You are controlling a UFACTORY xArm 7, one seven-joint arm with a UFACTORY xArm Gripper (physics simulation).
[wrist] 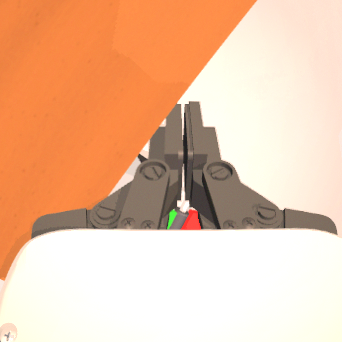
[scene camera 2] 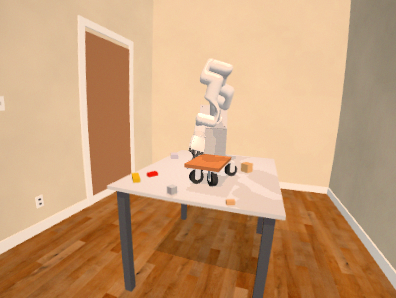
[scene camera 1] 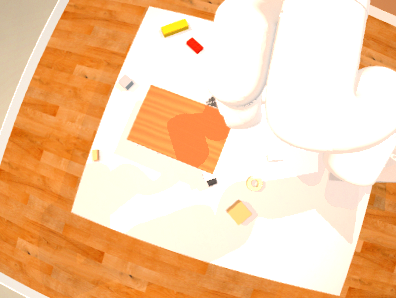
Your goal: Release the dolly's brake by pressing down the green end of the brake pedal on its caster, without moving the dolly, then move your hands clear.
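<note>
The dolly has an orange wooden deck and stands on black-wheeled casters on the table. My gripper is shut and empty, pointing down beside the deck's edge at the corner nearest the arm. In the wrist view, the brake pedal's green end and red end show between the finger linkages, with a grey piece between them. The gripper body hides the rest of the pedal, and the finger linkages partly cover its caster. Contact between the fingertips and the pedal cannot be made out.
On the table are a yellow block, a red brick, a grey cube, a small orange block, a larger orange cube and a ring.
</note>
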